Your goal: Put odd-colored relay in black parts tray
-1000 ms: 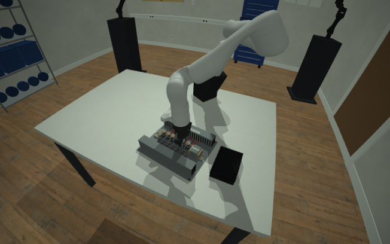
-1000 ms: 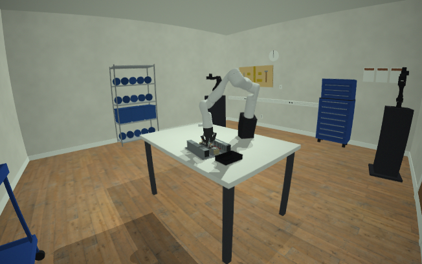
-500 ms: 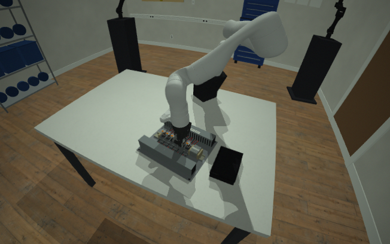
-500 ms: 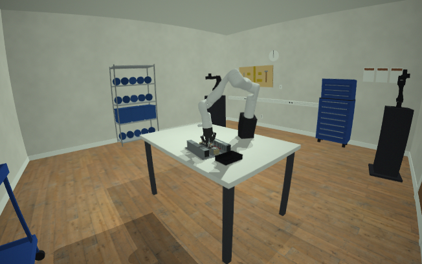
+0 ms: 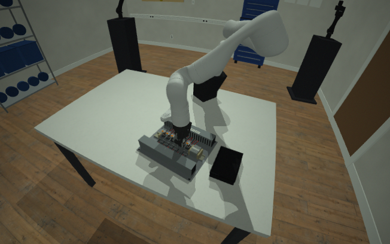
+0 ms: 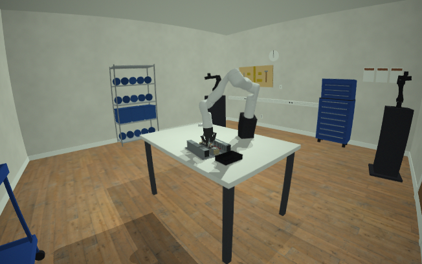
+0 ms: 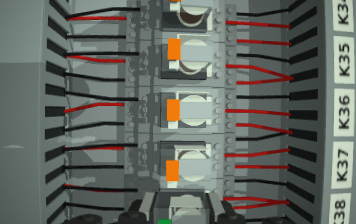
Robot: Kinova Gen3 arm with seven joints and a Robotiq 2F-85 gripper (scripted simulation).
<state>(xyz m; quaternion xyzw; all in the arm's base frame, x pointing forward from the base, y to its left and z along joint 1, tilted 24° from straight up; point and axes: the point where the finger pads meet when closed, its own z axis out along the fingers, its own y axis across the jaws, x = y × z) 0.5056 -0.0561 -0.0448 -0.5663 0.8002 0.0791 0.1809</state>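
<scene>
Right now the relay is 10 mm below my hand. The rest, counted from my hand: grey relay panel 30 mm to the right, 30 mm below, 10 mm behind; black parts tray 220 mm to the left, 50 mm ahead, 40 mm below.
</scene>
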